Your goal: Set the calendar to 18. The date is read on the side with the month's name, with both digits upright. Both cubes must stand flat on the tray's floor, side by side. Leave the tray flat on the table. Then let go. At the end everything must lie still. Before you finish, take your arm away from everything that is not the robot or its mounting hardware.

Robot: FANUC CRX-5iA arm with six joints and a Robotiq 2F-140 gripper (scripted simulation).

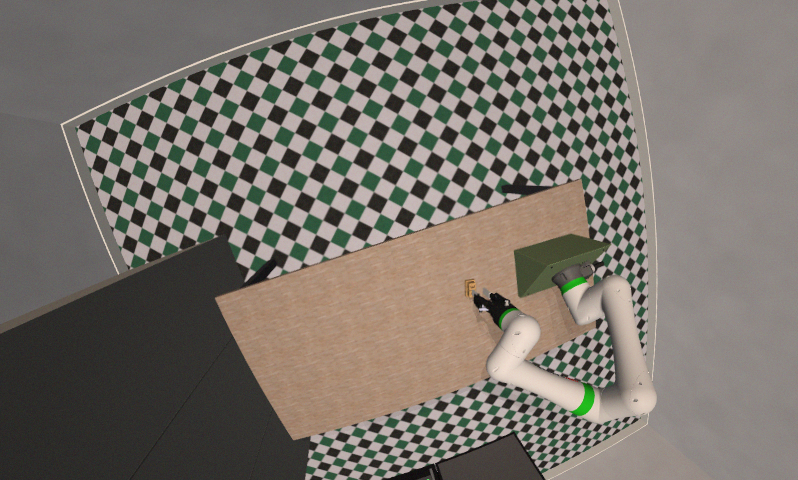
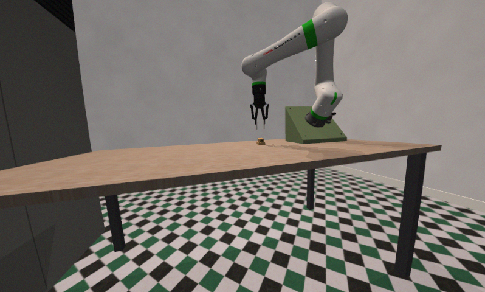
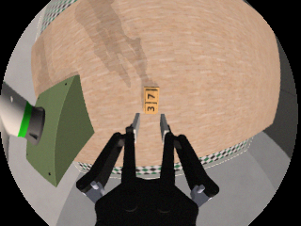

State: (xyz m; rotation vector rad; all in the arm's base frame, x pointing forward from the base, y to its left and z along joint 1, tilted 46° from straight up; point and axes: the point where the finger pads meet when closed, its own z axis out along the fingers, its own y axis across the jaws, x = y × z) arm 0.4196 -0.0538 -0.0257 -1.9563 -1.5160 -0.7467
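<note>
My hand is 20 mm to the right of the tray and 130 mm above it.
</note>
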